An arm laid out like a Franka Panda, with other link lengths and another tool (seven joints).
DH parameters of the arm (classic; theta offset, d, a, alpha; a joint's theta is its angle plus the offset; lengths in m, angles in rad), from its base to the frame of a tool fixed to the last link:
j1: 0 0.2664 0 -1.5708
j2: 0 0 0 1.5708
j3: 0 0.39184 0.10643 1.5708
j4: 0 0 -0.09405 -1.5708
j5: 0 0.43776 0 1.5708
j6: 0 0 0.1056 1.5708
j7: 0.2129 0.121 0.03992 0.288
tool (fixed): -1.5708 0.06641 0 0
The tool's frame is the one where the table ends.
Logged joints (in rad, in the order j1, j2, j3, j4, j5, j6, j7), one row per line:
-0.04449, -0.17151, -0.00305, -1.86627, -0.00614, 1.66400, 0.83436
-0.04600, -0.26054, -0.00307, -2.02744, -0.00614, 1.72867, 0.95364
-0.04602, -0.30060, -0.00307, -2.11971, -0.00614, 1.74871, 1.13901
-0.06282, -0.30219, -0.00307, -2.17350, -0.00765, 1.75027, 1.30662
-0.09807, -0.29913, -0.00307, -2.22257, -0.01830, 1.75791, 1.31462
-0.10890, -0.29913, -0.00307, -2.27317, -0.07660, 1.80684, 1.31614
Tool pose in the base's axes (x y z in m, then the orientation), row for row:
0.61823, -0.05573, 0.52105, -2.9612, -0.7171, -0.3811
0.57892, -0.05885, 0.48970, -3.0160, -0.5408, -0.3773
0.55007, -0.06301, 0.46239, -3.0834, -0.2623, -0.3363
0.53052, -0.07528, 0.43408, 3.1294, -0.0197, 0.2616
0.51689, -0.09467, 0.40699, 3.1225, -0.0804, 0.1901
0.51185, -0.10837, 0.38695, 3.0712, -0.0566, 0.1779
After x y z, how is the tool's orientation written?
As a rotation vector, in radians.
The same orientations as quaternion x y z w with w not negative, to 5 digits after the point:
-0.96378, -0.23340, -0.12404, 0.03552
-0.97656, -0.17511, -0.12217, 0.02717
-0.99047, -0.08426, -0.10803, 0.01442
0.99650, -0.00627, 0.08330, 0.00061
0.99780, -0.02569, 0.06075, 0.00614
0.99763, -0.01839, 0.05779, 0.03236

